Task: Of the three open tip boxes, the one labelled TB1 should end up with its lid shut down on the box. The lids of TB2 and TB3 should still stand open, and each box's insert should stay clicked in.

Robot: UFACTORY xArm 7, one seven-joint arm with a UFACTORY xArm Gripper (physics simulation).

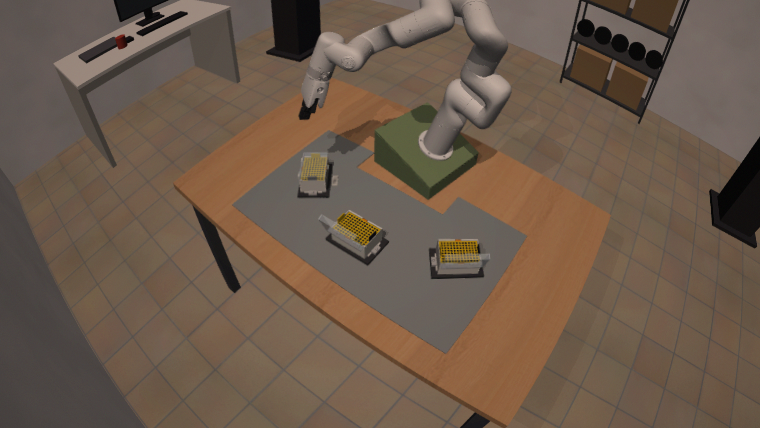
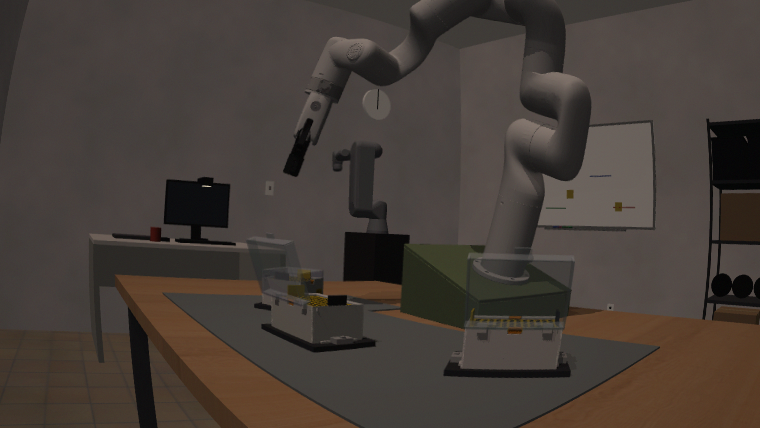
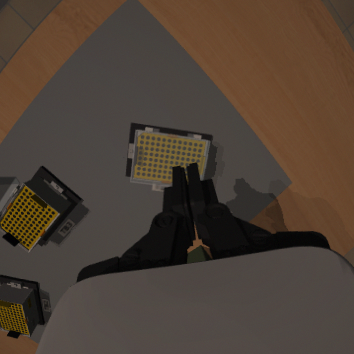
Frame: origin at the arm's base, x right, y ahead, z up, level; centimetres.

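Seen in the pictures: gripper, between the fingertips: [image 1: 303,118] [image 2: 290,174] [image 3: 188,181]; arm's base, origin of its link: [image 1: 435,145].
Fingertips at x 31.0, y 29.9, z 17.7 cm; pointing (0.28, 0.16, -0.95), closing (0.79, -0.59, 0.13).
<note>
Offsets run from my fingertips to a thing's middle. "*": to the spot under its first point. Level surfaces: height alone.
My gripper [image 1: 305,113] [image 2: 291,171] [image 3: 188,181] is shut and empty, high above the table near the far-left box. That box @[dx -2.7, dy -1.5, dz -22.7 cm] [image 1: 314,183] [image 3: 170,156] has its clear lid [image 2: 313,279] lying down over its yellow insert; its label is unreadable. The middle box [image 1: 355,240] [image 2: 317,321] [image 3: 30,217] has its clear lid @[dx -27.5, dy +19.2, dz -16.1 cm] [image 1: 330,223] [image 2: 274,264] standing open. The right box @[* dx -59.1, dy +12.0, dz -14.6 cm] [image 1: 458,262] [image 2: 511,348] [image 3: 14,316] has its clear lid @[* dx -60.7, dy +10.4, dz -16.0 cm] [image 2: 520,292] upright and open. The yellow inserts sit inside the middle and right boxes. Labels are too small to read.
The boxes stand in black holders on a grey mat @[dz -26.6 cm] [image 1: 404,297] [image 2: 420,390] [image 3: 115,90] on the wooden table @[dz -26.9 cm] [image 1: 553,297]. The arm's green base [image 1: 404,154] [image 2: 441,281] stands at the back. A desk [image 1: 95,66] and a shelf rack [image 1: 614,58] are beyond the table.
</note>
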